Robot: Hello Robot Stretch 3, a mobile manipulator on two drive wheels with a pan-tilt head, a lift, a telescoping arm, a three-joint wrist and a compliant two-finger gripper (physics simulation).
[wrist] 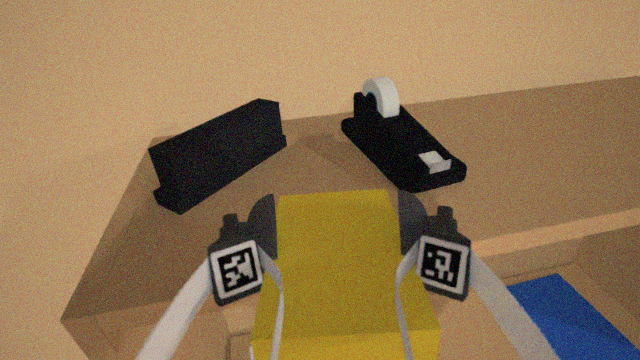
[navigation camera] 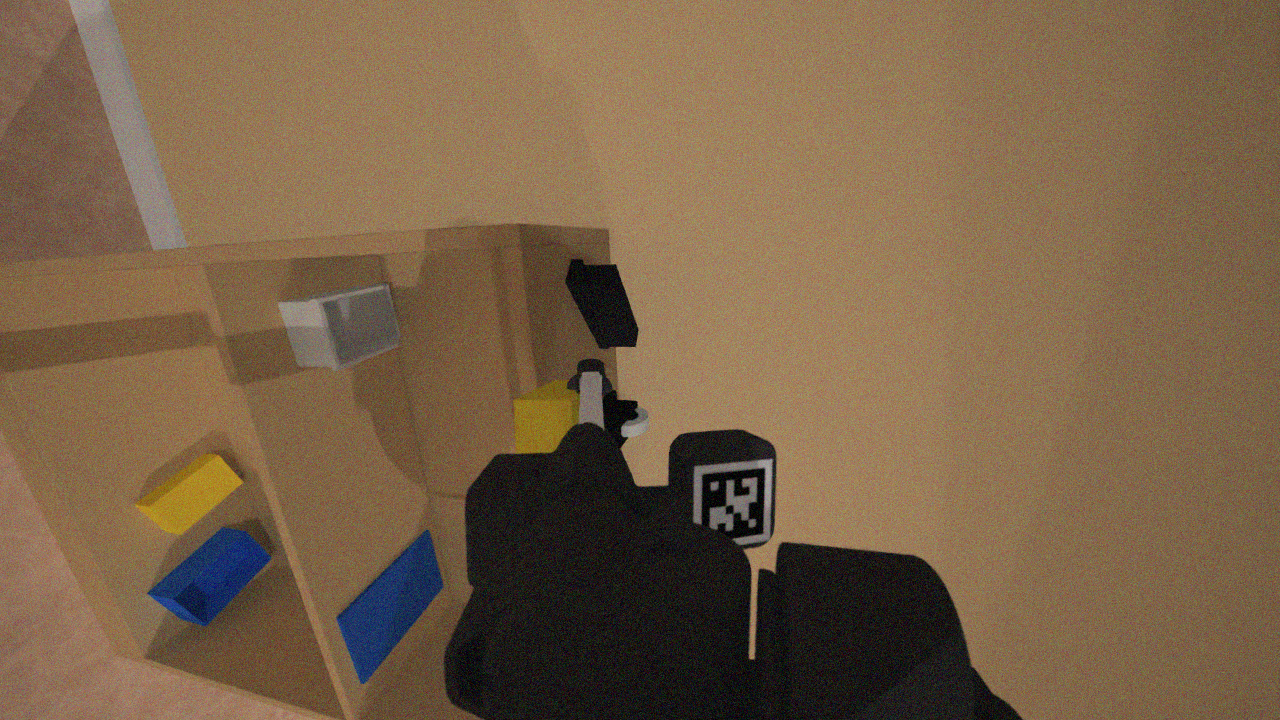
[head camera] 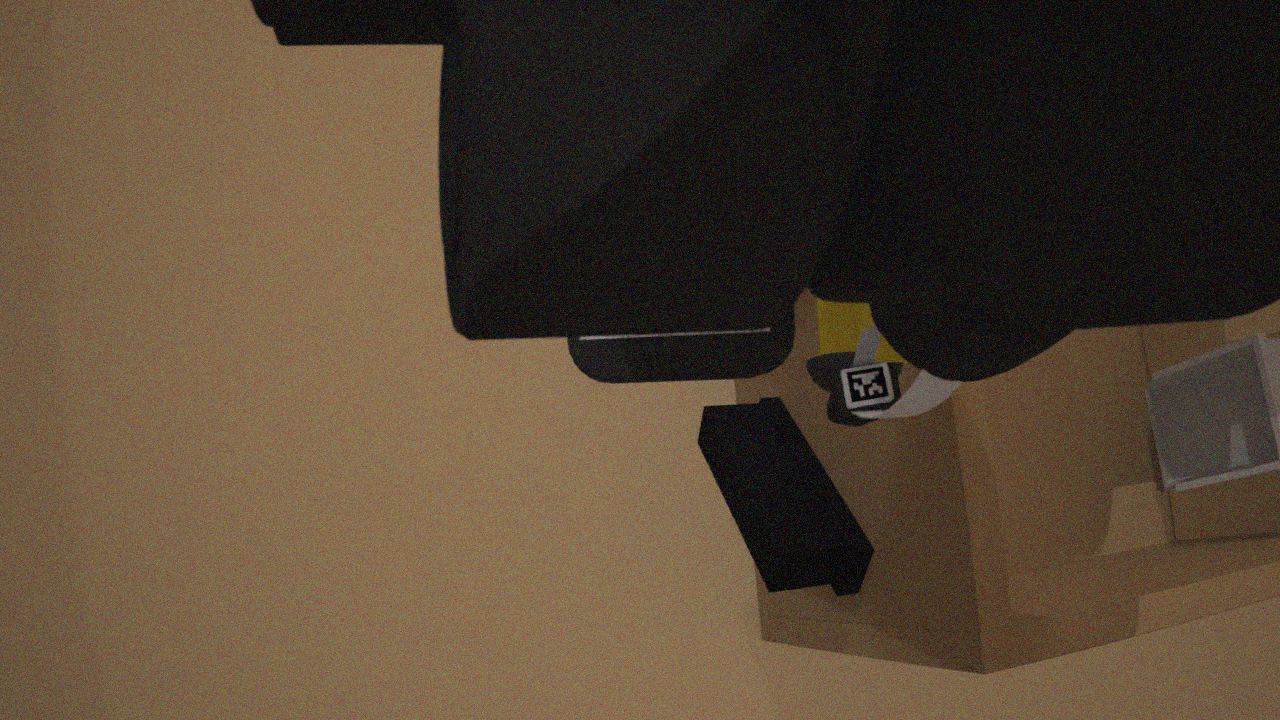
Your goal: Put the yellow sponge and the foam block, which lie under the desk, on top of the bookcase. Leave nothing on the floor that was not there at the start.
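Places are measured from the robot's base along level axes (x ahead, y left, z up), in metres.
Pixels of known places: gripper, between the fingertips: (wrist: 335, 218).
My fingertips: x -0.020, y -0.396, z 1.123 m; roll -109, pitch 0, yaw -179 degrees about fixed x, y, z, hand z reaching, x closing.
Observation:
For each thing: its top centre in the pictures, then the offset to it from my fingertips. "*": a spot on its surface instead.
- yellow sponge, centre of its top: (head camera: 846, 286) (wrist: 337, 236) (navigation camera: 594, 425) dy +0.030, dx -0.001, dz +0.015 m
- long black object, centre of its top: (head camera: 736, 496) (wrist: 218, 123) (navigation camera: 626, 308) dy -0.160, dx +0.112, dz -0.008 m
- tape dispenser, centre of its top: (wrist: 398, 88) (navigation camera: 642, 437) dy -0.192, dx -0.064, dz +0.007 m
- grey bin, a spot on its surface: (head camera: 1212, 416) (navigation camera: 360, 321) * dy -0.189, dx +0.097, dz -0.466 m
- yellow block, centre of its top: (navigation camera: 200, 493) dy -0.248, dx -0.266, dz -0.978 m
- blue bin, centre of its top: (navigation camera: 226, 577) dy -0.267, dx -0.459, dz -0.948 m
- flat blue item, centre of its top: (navigation camera: 399, 600) (wrist: 567, 322) dy -0.254, dx -0.420, dz -0.471 m
My gripper (wrist: 335, 218) is shut on the yellow sponge (wrist: 340, 280) (navigation camera: 541, 420) (head camera: 841, 329), with a fingertip on each long side. In the wrist view the sponge's far end overlaps the brown top board of the bookcase (wrist: 540, 130) (navigation camera: 550, 295) (head camera: 913, 582), in front of two black things. The gap between the sponge and the board cannot be told. In the head camera view the black arm and wrist hide most of the sponge and one finger. The foam block cannot be made out in these views, nor can the desk.
On the bookcase top stand a long black object (head camera: 787, 501) (navigation camera: 604, 308) (wrist: 220, 155) and a tape dispenser (wrist: 400, 142) with a white roll. Its compartments hold a grey bin (head camera: 1212, 416) (navigation camera: 362, 326), a yellow block (navigation camera: 189, 494), a blue bin (navigation camera: 210, 573) and a flat blue item (navigation camera: 393, 604) (wrist: 570, 315).

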